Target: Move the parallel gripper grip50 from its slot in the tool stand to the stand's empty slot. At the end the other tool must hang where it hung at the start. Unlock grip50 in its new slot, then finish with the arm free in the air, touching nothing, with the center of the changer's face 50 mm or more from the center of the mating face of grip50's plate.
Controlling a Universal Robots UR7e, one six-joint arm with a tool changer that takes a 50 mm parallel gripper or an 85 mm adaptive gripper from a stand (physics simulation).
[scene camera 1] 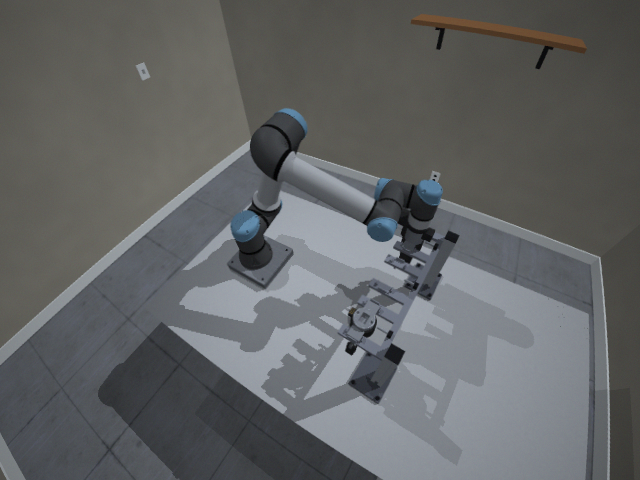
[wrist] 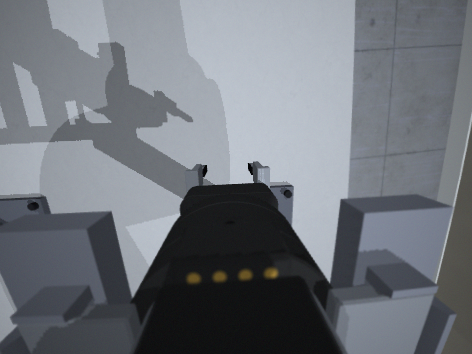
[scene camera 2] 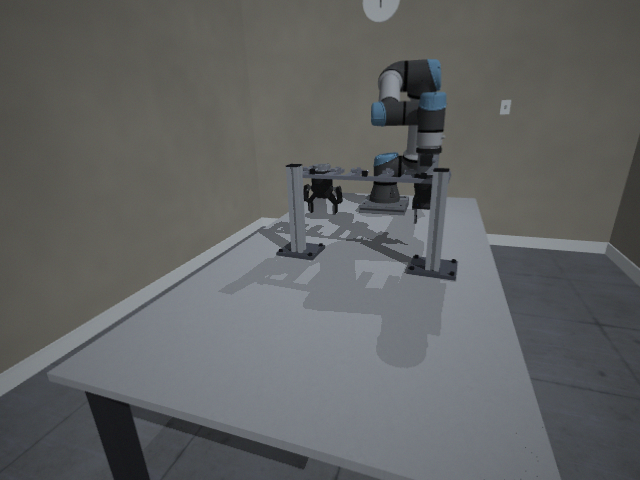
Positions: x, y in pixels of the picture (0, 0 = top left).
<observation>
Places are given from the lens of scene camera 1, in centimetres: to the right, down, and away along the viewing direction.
adaptive gripper (scene camera 1: 363, 322): 12, 23, 75
tool stand (scene camera 1: 377, 368): 17, 38, 76
</observation>
